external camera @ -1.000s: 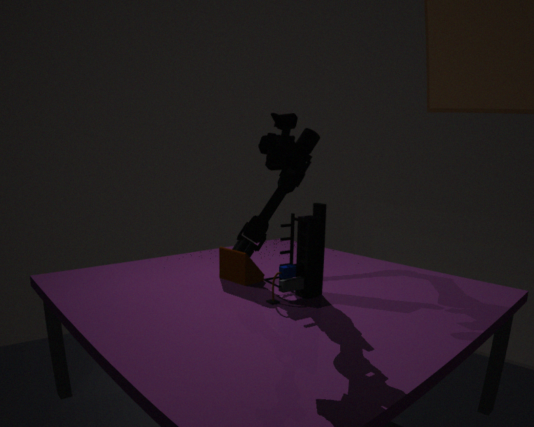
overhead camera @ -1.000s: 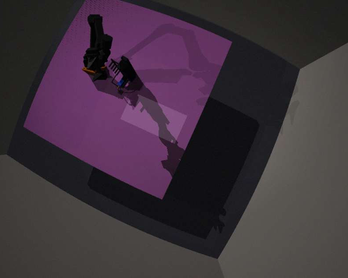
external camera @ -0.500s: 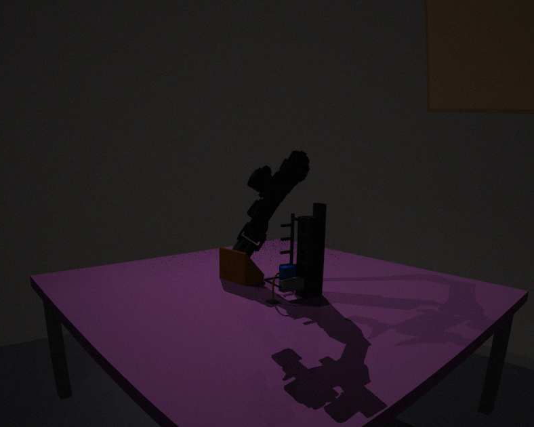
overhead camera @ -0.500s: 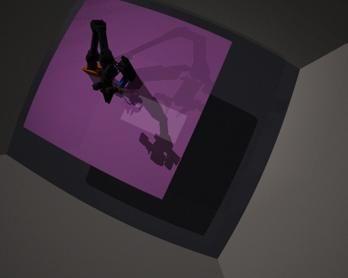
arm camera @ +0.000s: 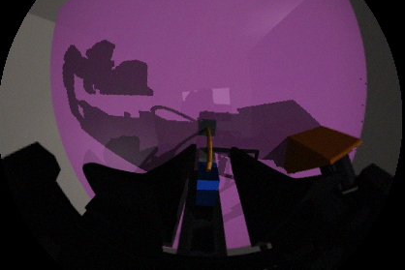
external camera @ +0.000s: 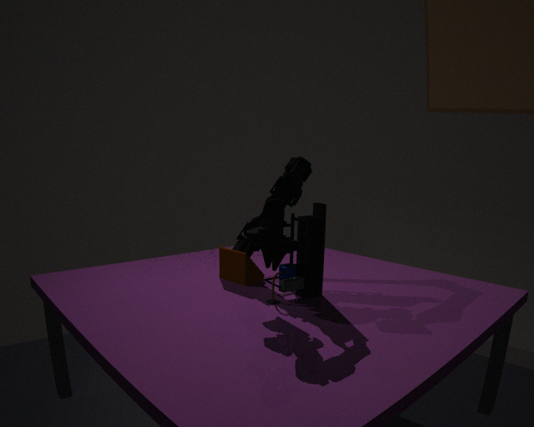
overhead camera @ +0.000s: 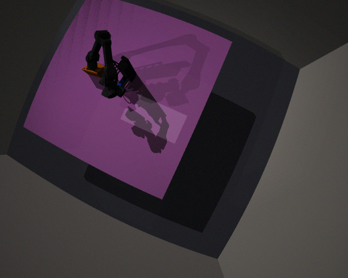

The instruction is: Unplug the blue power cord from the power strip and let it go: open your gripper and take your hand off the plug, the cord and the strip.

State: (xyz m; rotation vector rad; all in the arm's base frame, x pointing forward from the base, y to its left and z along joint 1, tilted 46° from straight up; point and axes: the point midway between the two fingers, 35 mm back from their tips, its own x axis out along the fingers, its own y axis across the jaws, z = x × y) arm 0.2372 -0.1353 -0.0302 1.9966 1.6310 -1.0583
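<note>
The blue plug is 20 mm ahead of my gripper tip, 80 mm to the left of it and 10 mm below it. Also, from my gripper tip: dark power strip: 50 mm ahead, 140 mm to the left, 20 mm above.
</note>
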